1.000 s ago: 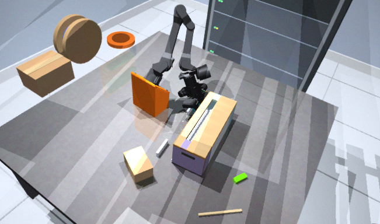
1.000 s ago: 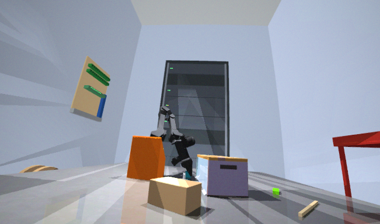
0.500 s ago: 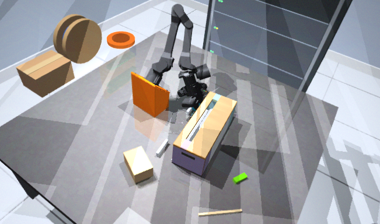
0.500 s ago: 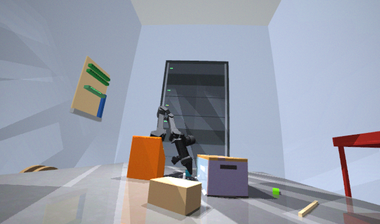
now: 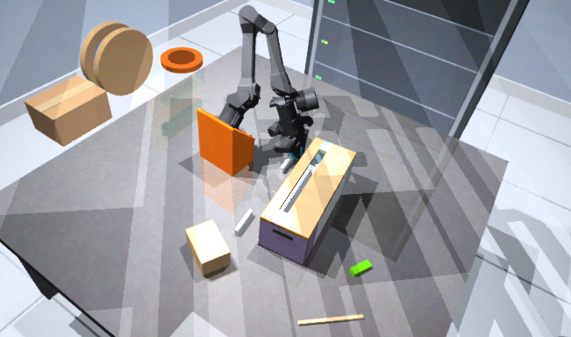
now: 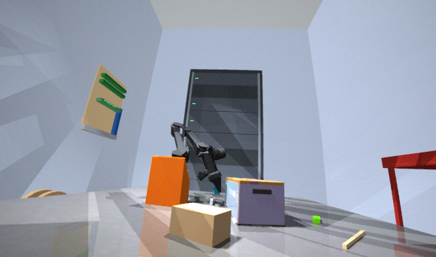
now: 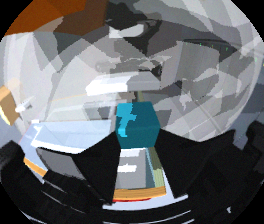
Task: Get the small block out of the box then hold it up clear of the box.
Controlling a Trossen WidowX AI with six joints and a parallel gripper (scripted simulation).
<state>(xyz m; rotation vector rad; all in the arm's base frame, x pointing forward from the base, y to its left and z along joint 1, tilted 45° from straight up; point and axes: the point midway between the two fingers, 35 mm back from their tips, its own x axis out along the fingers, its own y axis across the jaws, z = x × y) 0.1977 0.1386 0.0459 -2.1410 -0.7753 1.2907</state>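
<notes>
Now: gripper tip 20 mm past the teal block and 10 mm below it. Also, from my gripper tip: wooden stick (390 mm to the right, 390 mm ahead, 50 mm below); long box (150 mm to the right, 100 mm ahead, 10 mm above).
</notes>
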